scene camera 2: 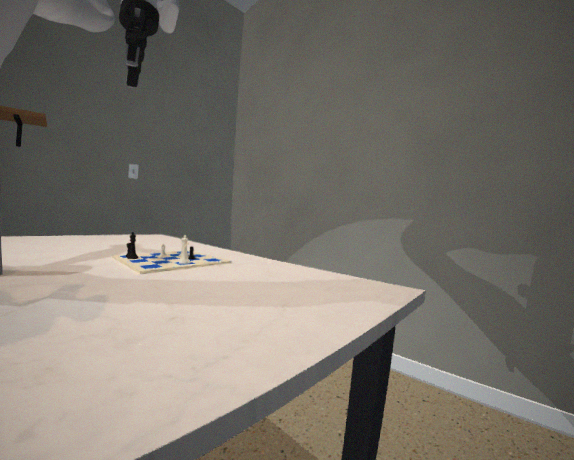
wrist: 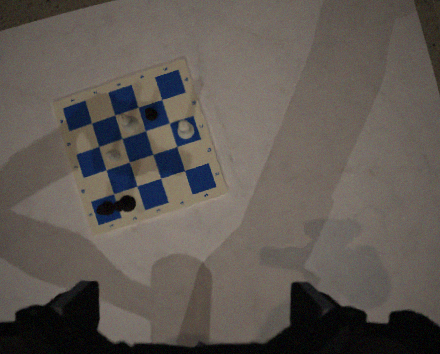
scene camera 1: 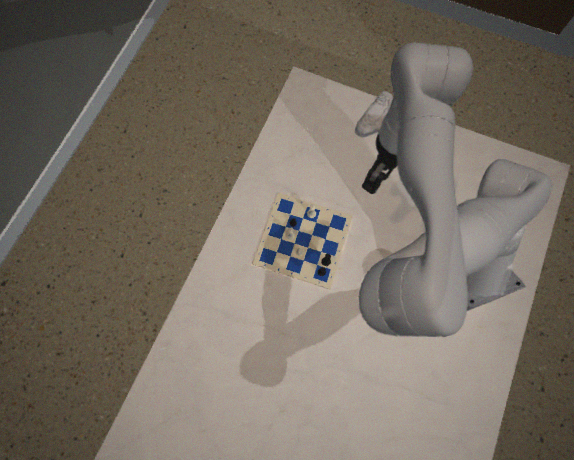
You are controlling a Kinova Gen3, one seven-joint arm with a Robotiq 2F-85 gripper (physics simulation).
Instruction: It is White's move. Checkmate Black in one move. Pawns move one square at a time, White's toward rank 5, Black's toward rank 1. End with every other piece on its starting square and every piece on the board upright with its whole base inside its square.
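Places are measured from the arm's base along level axes (x ahead, y left, z up), in centimetres.
Where they show: gripper, fingertip midpoint: (scene camera 2: 131,76) (wrist: 195,304) (scene camera 1: 383,173); arm's base, origin of the base link: (scene camera 1: 481,278).
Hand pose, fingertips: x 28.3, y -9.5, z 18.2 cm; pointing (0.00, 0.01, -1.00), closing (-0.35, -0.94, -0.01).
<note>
Things, the pixels of their top centre, and the offset from my fingertips. Level surfaces: height alone.
- cream board, middle of its top: (wrist: 137,146) (scene camera 2: 170,258) (scene camera 1: 303,239) dx +13.2, dy +6.0, dz -38.0 cm
- tall white piece, middle of its top: (wrist: 183,124) (scene camera 2: 185,234) (scene camera 1: 312,205) dx +13.1, dy -1.8, dz -31.6 cm
- small black piece, middle of its top: (wrist: 148,110) (scene camera 2: 191,246) (scene camera 1: 293,219) dx +17.2, dy +2.4, dz -34.8 cm
- pale table, its level: dz -38.6 cm
The blue and cream board (scene camera 1: 277,267) (scene camera 2: 175,267) (wrist: 170,204) lies flat. A tall white piece (scene camera 1: 311,213) (scene camera 2: 184,249) (wrist: 185,129) stands upright on a blue square at its lettered edge. Near it are a small black piece (scene camera 1: 293,222) (scene camera 2: 191,252) (wrist: 151,114) and a white piece (scene camera 1: 289,233) (wrist: 129,120). Another white piece (scene camera 1: 299,251) (wrist: 114,153) stands farther in. Two dark pieces, one (scene camera 1: 326,259) (wrist: 127,203) and another (scene camera 1: 322,271) (wrist: 106,207), stand close together by a corner. My gripper (scene camera 1: 370,189) (scene camera 2: 132,85) (wrist: 195,304) is open and empty, high above the table beside the board.
The pale table (scene camera 1: 225,390) (scene camera 2: 150,375) carries the board and the arm's base (scene camera 1: 495,295). The arm (scene camera 1: 430,175) arches over the table. Its shadows cross the table and part of the board. A wooden wall shelf (scene camera 2: 25,116) shows at the left in scene camera 2.
</note>
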